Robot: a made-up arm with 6 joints.
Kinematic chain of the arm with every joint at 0, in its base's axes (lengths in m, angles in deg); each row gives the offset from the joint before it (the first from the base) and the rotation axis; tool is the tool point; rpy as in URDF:
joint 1: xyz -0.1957 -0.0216 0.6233 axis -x
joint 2: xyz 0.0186 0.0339 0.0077 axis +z
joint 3: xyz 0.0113 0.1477 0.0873 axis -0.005 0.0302 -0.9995
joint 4: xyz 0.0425 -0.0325 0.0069 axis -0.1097 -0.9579 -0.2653
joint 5: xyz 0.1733 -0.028 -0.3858 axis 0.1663 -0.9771 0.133
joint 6: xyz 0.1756 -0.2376 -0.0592 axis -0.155 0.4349 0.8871
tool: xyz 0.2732 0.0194 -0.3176 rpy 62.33 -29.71 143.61
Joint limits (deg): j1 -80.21..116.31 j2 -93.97..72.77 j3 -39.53..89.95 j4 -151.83..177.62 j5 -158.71..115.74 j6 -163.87..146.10
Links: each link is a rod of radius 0.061 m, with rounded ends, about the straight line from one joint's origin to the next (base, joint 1, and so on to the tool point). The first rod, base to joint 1, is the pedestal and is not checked.
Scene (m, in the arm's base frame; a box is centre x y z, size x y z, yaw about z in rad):
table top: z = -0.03
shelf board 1: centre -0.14 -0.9 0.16 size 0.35 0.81 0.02 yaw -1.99
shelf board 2: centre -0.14 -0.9 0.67 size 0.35 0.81 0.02 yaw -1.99
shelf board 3: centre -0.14 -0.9 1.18 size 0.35 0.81 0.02 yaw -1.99
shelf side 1: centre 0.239 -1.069 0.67 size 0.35 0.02 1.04 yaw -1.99
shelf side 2: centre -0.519 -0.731 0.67 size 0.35 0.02 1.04 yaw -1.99
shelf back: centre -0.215 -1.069 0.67 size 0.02 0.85 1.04 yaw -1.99
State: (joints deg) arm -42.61 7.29 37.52 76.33 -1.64 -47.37
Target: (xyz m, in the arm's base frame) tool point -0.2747 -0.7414 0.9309
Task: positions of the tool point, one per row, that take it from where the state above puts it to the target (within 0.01 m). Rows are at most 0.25 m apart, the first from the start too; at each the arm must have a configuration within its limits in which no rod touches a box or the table.
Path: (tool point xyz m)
1: 0.0682 -0.9082 0.4245
2: 0.1129 -0.8516 0.4196
3: 0.1433 -0.7847 0.4185
4: 0.1569 -0.7116 0.4221
5: 0.1527 -0.6364 0.4309
6: 0.0516 -0.6666 0.6261
7: -0.0629 -0.6271 0.8002
8: -0.1802 -0.5294 0.9309
9: -0.1922 -0.6044 0.9358
10: -0.2238 -0.6767 0.9352
11: -0.2747 -0.7414 0.9309

